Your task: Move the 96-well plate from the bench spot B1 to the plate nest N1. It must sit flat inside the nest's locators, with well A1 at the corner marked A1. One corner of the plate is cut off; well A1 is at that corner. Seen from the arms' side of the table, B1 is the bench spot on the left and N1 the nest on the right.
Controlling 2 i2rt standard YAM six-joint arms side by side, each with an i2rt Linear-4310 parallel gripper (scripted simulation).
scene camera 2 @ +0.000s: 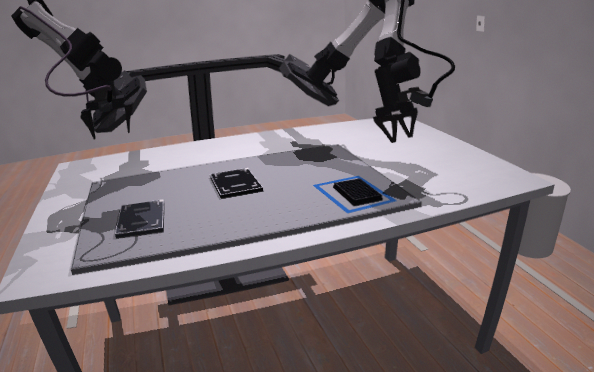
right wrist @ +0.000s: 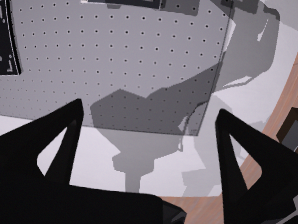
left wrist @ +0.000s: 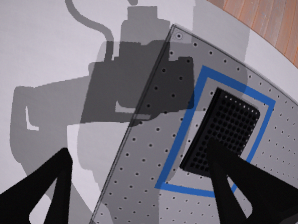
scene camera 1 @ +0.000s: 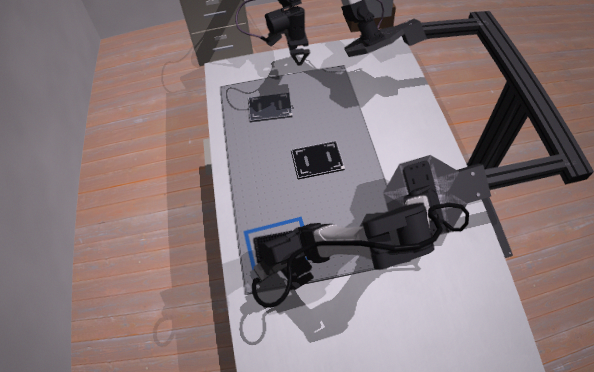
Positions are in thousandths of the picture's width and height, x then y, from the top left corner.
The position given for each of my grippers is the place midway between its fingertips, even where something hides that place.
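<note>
Black 96-well plate (scene camera 2: 602,517), (left wrist: 767,511); out of frame in the right wrist view. Nest N1 (scene camera 2: 258,574), (scene camera 1: 454,278). My left gripper (scene camera 2: 678,378), (left wrist: 461,676). My right gripper (right wrist: 508,493).
</note>
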